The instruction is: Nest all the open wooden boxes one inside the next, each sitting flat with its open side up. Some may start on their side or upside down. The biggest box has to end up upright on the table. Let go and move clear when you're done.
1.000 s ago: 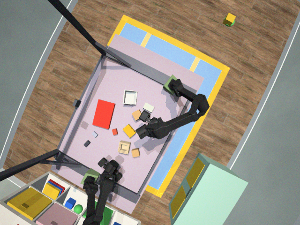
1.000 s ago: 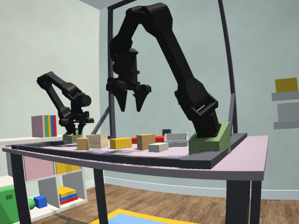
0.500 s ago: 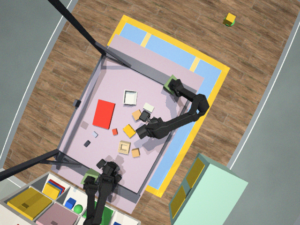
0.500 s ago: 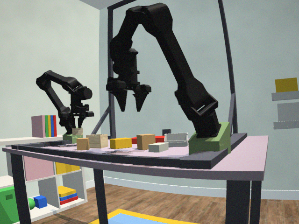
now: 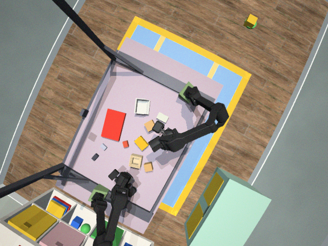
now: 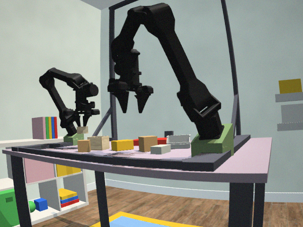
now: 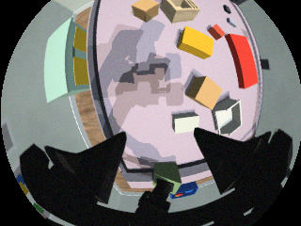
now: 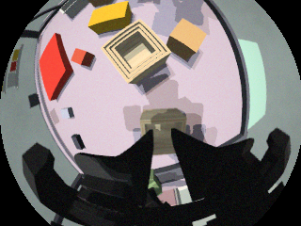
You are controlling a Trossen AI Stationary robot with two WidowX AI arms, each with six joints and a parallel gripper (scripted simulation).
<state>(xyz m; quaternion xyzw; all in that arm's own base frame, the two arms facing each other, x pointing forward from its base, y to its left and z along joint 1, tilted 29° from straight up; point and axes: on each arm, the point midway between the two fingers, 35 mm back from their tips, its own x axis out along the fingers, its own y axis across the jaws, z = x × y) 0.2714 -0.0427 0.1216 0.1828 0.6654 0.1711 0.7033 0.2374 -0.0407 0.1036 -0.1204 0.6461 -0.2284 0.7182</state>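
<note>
The tan box lies 140 mm to the left of my right hand, 100 mm below it and 60 mm ahead of it. The rest, counted from my right hand: pale block: 450 mm to the left, 120 mm below, 80 mm behind; flat red slab: 300 mm behind, 190 mm to the left, 110 mm below; red cube: 150 mm to the left, 150 mm behind, 110 mm below.
</note>
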